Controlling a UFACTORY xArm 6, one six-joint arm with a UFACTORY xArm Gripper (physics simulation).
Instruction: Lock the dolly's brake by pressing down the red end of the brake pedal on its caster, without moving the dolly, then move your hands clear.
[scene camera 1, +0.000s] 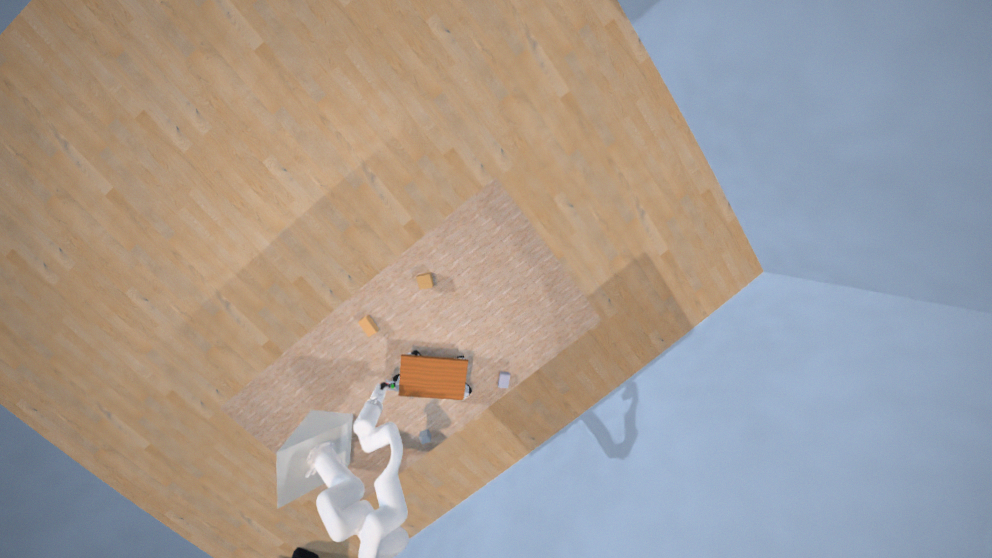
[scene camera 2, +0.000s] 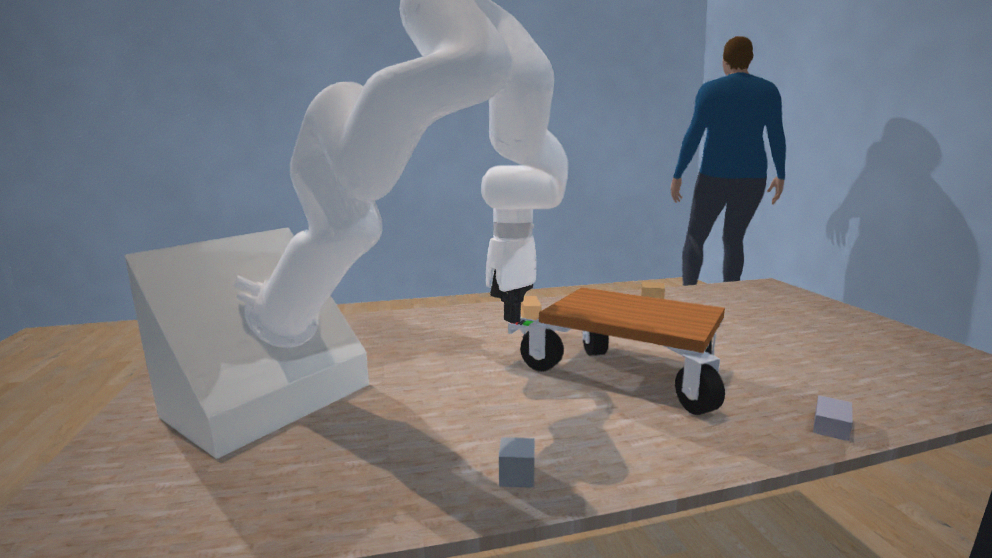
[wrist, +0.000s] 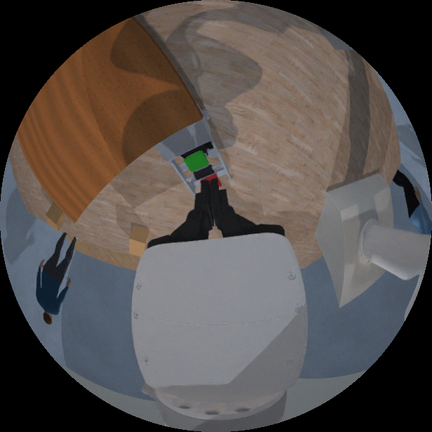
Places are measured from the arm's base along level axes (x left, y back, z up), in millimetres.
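Pixels of known places: gripper, between the fingertips: (scene camera 1: 384, 384) (scene camera 2: 512, 321); arm's base, origin of its link: (scene camera 1: 321, 453) (scene camera 2: 281, 315).
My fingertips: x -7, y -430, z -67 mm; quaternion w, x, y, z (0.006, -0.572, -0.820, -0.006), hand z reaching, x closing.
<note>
For each thing: its top centre in the pictures, then the offset to it from my fingertips. "spot": a spot on its surface instead.
- dolly, a spot on its surface: (scene camera 2: 631, 317) spot: dy -162, dx -173, dz +39 mm
- pedal's green end, a spot on its surface: (scene camera 2: 527, 322) spot: dy -19, dx -34, dz +5 mm
- grey block, centre of its top: (scene camera 2: 517, 447) (scene camera 1: 424, 439) dy +147, dx -358, dz -40 mm
- lilac block, centre of its top: (scene camera 2: 834, 408) (scene camera 1: 504, 381) dy -359, dx -450, dz -55 mm
The dolly (scene camera 1: 433, 376) (scene camera 2: 631, 317) (wrist: 100, 110) has an orange-brown wooden deck and black wheels. Its brake pedal sticks out from the caster at the deck's near-arm end. The pedal's green end (scene camera 2: 527, 322) (wrist: 196, 161) lies nearer the deck. Its red end (wrist: 217, 182) lies farther out and is partly covered by the fingertips in the wrist view. My gripper (scene camera 1: 383, 385) (scene camera 2: 511, 321) (wrist: 211, 189) is shut and empty, pointing down. Its fingertips are at the red end and seem to touch it; the exact contact is hidden.
Tan blocks (scene camera 1: 425, 281) (scene camera 1: 368, 325) (wrist: 138, 240) stand beyond the dolly. A grey block (scene camera 2: 516, 462) and a lilac block (scene camera 1: 504, 379) (scene camera 2: 833, 417) stand on its other sides. The arm's slanted base (scene camera 2: 242, 360) (wrist: 335, 215) is nearby. A person (scene camera 2: 738, 124) stands behind the platform.
</note>
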